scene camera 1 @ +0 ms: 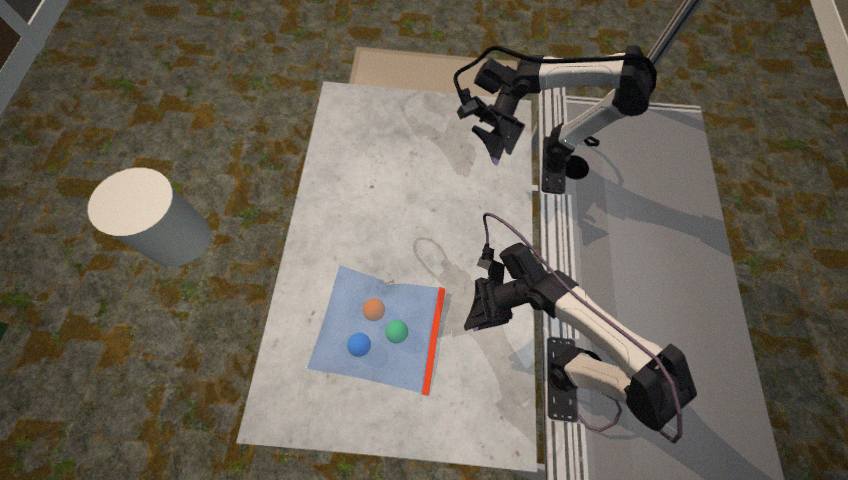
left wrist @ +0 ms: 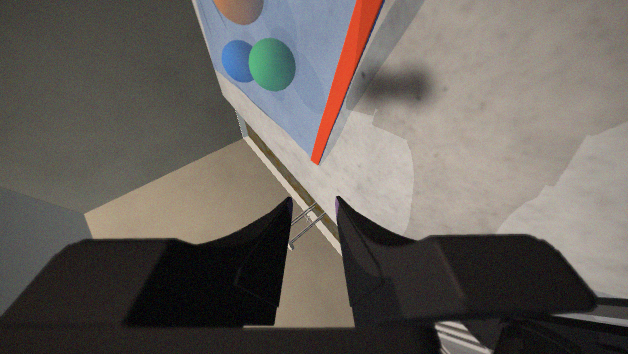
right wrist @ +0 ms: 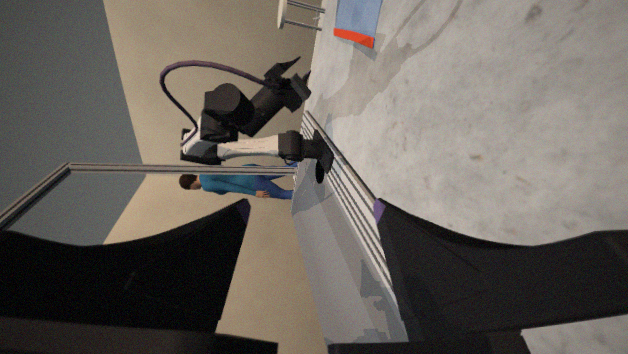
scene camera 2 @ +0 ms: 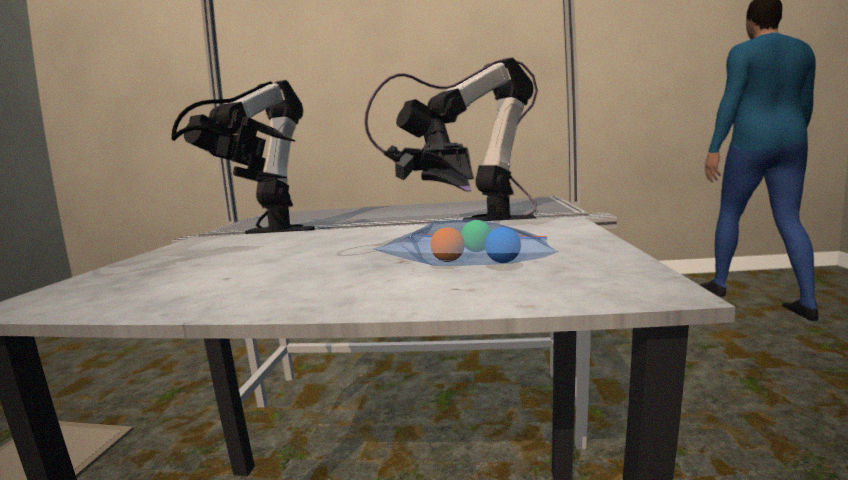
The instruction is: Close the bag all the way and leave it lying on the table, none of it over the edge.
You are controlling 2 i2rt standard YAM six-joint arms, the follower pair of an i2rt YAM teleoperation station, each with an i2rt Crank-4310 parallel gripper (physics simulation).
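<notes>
The clear blue bag [scene camera 1: 345,297] [scene camera 2: 410,246] [left wrist: 310,90] [right wrist: 358,15] lies on the table [scene camera 1: 368,178] [scene camera 2: 238,297], inside its edges. An orange ball [scene camera 1: 373,309] [scene camera 2: 447,244], a green ball [scene camera 1: 396,331] [scene camera 2: 475,235] [left wrist: 272,65] and a blue ball [scene camera 1: 358,344] [scene camera 2: 502,244] [left wrist: 239,61] are in it. A red strip [scene camera 1: 434,342] [left wrist: 340,85] [right wrist: 354,37] runs along its robot-side edge; whether it is sealed throughout is unclear. My left gripper [left wrist: 313,199] is partly open and empty, above the table, apart from the strip. My right gripper [right wrist: 311,201] is open, far from the bag.
The metal rail [scene camera 1: 556,237] and grey bench [scene camera 1: 654,196] border the table on the robot side. A pale cylinder [scene camera 1: 130,202] stands on the floor beyond the opposite edge. A person [scene camera 2: 767,118] stands behind the table at the right in scene camera 2.
</notes>
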